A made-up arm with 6 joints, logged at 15 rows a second.
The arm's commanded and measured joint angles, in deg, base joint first. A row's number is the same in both.
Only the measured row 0 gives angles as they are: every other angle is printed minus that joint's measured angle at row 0.
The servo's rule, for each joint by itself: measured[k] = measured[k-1] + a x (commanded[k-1-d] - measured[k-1]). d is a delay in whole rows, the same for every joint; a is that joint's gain. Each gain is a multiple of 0.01, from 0.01 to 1. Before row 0 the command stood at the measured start. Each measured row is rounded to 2 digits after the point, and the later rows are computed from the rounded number. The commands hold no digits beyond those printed.
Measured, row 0: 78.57, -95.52, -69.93, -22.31, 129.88, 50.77
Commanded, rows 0 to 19: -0.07, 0.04, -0.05, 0.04, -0.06, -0.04; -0.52, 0.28, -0.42, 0.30, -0.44, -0.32; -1.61, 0.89, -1.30, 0.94, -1.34, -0.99; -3.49, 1.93, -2.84, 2.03, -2.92, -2.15; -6.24, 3.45, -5.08, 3.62, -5.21, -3.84; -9.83, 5.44, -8.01, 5.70, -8.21, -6.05; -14.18, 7.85, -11.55, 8.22, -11.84, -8.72; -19.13, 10.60, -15.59, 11.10, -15.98, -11.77; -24.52, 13.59, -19.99, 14.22, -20.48, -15.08; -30.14, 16.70, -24.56, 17.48, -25.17, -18.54; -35.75, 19.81, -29.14, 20.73, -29.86, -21.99; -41.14, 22.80, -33.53, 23.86, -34.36, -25.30; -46.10, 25.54, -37.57, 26.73, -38.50, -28.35; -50.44, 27.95, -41.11, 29.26, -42.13, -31.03; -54.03, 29.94, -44.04, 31.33, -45.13, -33.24; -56.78, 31.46, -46.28, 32.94, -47.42, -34.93; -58.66, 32.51, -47.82, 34.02, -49.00, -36.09; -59.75, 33.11, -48.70, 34.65, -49.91, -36.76; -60.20, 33.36, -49.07, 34.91, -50.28, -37.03; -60.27, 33.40, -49.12, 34.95, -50.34, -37.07
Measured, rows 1 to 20: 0.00, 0.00, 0.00, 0.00, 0.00, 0.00; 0.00, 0.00, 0.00, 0.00, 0.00, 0.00; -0.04, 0.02, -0.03, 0.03, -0.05, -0.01; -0.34, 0.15, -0.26, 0.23, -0.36, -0.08; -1.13, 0.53, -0.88, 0.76, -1.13, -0.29; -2.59, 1.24, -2.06, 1.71, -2.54, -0.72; -4.85, 2.37, -3.87, 3.14, -4.65, -1.44; -7.94, 3.94, -6.35, 5.06, -7.46, -2.50; -11.81, 5.93, -9.47, 7.43, -10.92, -3.93; -16.35, 8.31, -13.14, 10.18, -14.92, -5.73; -21.42, 11.00, -17.25, 13.21, -19.31, -7.88; -26.83, 13.91, -21.64, 16.41, -23.94, -10.33; -32.36, 16.92, -26.14, 19.65, -28.62, -13.01; -37.80, 19.92, -30.57, 22.81, -33.15, -15.84; -42.95, 22.79, -34.77, 25.75, -37.38, -18.72; -47.59, 25.42, -38.57, 28.38, -41.13, -21.55; -51.58, 27.73, -41.85, 30.59, -44.29, -24.24; -54.80, 29.63, -44.51, 32.35, -46.76, -26.70; -57.19, 31.10, -46.50, 33.60, -48.53, -28.86; -58.78, 32.13, -47.82, 34.39, -49.62, -30.68
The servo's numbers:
d 2
a 0.62 0.51 0.60 0.75 0.79 0.23

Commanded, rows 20 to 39: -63.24, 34.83, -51.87, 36.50, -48.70, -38.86; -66.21, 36.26, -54.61, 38.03, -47.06, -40.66; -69.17, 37.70, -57.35, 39.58, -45.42, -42.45; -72.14, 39.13, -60.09, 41.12, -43.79, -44.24; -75.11, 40.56, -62.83, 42.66, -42.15, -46.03; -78.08, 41.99, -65.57, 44.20, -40.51, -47.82; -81.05, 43.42, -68.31, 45.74, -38.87, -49.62; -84.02, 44.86, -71.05, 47.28, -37.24, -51.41; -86.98, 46.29, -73.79, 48.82, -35.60, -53.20; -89.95, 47.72, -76.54, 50.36, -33.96, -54.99; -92.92, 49.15, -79.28, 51.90, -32.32, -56.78; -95.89, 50.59, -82.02, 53.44, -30.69, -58.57; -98.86, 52.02, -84.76, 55.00, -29.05, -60.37; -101.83, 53.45, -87.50, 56.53, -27.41, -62.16; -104.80, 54.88, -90.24, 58.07, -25.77, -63.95; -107.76, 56.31, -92.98, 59.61, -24.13, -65.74; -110.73, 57.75, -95.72, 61.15, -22.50, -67.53; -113.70, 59.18, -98.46, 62.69, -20.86, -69.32; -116.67, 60.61, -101.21, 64.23, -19.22, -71.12; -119.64, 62.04, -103.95, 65.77, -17.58, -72.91
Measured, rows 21 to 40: -59.66, 32.76, -48.57, 34.78, -50.14, -32.14; -60.04, 33.09, -48.90, 34.91, -50.30, -33.27; -62.02, 33.98, -50.68, 36.10, -49.04, -34.56; -64.62, 35.14, -53.04, 37.55, -47.48, -35.96; -67.44, 36.45, -55.63, 39.07, -45.85, -37.45; -70.35, 37.82, -58.31, 40.61, -44.22, -39.01; -73.30, 39.22, -61.02, 42.15, -42.58, -40.62; -76.26, 40.63, -63.75, 43.69, -40.94, -42.28; -79.23, 42.05, -66.49, 45.23, -39.30, -43.97; -82.20, 43.48, -69.23, 46.77, -37.67, -45.68; -85.16, 44.91, -71.97, 48.31, -36.03, -47.41; -88.13, 46.34, -74.71, 49.85, -34.39, -49.15; -91.10, 47.77, -77.45, 51.39, -32.75, -50.90; -94.07, 49.21, -80.19, 52.93, -31.12, -52.66; -97.04, 50.64, -82.93, 54.48, -29.48, -54.43; -100.01, 52.07, -85.67, 56.02, -27.84, -56.21; -102.98, 53.50, -88.41, 57.56, -26.20, -57.99; -105.94, 54.93, -91.15, 59.10, -24.56, -59.77; -108.91, 56.37, -93.89, 60.64, -22.93, -61.55; -111.88, 57.80, -96.63, 62.18, -21.29, -63.34
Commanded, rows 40 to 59: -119.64, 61.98, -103.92, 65.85, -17.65, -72.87; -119.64, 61.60, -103.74, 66.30, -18.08, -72.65; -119.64, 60.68, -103.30, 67.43, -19.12, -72.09; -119.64, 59.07, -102.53, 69.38, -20.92, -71.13; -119.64, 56.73, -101.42, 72.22, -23.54, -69.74; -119.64, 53.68, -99.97, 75.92, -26.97, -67.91; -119.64, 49.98, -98.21, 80.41, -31.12, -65.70; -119.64, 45.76, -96.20, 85.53, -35.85, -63.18; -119.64, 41.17, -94.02, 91.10, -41.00, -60.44; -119.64, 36.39, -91.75, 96.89, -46.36, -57.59; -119.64, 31.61, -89.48, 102.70, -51.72, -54.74; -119.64, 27.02, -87.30, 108.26, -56.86, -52.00; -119.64, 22.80, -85.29, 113.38, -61.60, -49.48; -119.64, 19.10, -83.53, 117.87, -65.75, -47.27; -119.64, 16.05, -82.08, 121.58, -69.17, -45.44; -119.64, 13.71, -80.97, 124.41, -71.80, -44.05; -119.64, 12.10, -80.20, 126.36, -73.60, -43.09; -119.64, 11.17, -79.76, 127.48, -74.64, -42.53; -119.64, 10.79, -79.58, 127.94, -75.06, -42.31; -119.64, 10.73, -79.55, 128.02, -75.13, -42.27
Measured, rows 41 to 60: -114.85, 59.23, -99.38, 63.72, -19.65, -65.13; -117.82, 60.66, -102.12, 65.26, -18.01, -66.92; -118.95, 61.33, -103.20, 65.70, -17.73, -68.29; -119.38, 61.47, -103.52, 66.15, -18.01, -69.29; -119.54, 61.07, -103.39, 67.11, -18.89, -69.93; -119.60, 60.05, -102.87, 68.81, -20.49, -70.21; -119.62, 58.36, -102.00, 71.37, -22.90, -70.10; -119.63, 55.97, -100.78, 74.78, -26.12, -69.60; -119.64, 52.92, -99.24, 79.00, -30.07, -68.70; -119.64, 49.27, -97.42, 83.90, -34.64, -67.43; -119.64, 45.14, -95.38, 89.30, -39.66, -65.82; -119.64, 40.68, -93.20, 94.99, -44.95, -63.93; -119.64, 36.05, -90.97, 100.77, -50.30, -61.82; -119.64, 31.44, -88.77, 106.39, -55.48, -59.56; -119.64, 27.03, -86.68, 111.63, -60.31, -57.24; -119.64, 22.99, -84.79, 116.31, -64.61, -54.95; -119.64, 19.45, -83.16, 120.26, -68.21, -52.76; -119.64, 16.52, -81.85, 123.37, -71.05, -50.76; -119.64, 14.27, -80.86, 125.61, -73.06, -49.00; -119.64, 12.69, -80.20, 127.01, -74.31, -47.51
